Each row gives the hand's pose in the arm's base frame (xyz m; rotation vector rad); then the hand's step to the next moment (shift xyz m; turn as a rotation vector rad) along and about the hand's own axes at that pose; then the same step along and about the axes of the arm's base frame.
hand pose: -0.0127 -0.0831 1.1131 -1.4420 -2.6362 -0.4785
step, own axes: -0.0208 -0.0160 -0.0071 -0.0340 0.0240 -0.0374
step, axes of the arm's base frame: -0.0024 -0.0270 -0.0018 0.0363 -0.0272 0.0328
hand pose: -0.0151 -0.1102 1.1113 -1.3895 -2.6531 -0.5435
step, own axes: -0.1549 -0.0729 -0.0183 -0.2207 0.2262 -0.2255
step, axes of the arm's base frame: 0.0292 -0.1647 -0.0407 0.2939 -0.1337 0.2156
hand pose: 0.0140 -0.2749 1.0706 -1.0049 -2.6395 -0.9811
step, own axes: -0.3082 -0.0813 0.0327 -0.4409 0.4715 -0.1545
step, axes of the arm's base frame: 0.1862 -0.1917 -0.1767 0.6251 -0.0705 0.2118
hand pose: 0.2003 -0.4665 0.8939 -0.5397 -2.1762 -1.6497
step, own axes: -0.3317 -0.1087 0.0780 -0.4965 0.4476 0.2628
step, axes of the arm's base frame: 0.2280 0.0199 -0.2748 0.6397 0.3216 0.0573
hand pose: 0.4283 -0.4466 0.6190 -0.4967 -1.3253 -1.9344
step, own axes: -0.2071 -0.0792 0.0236 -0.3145 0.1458 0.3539
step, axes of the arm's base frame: 0.0758 0.1099 -0.1786 0.2866 0.4034 0.0231
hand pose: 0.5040 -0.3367 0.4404 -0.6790 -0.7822 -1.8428
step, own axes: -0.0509 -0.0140 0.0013 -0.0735 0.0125 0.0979
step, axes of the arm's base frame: 0.0055 0.0341 -0.0399 0.0486 0.1126 0.0104
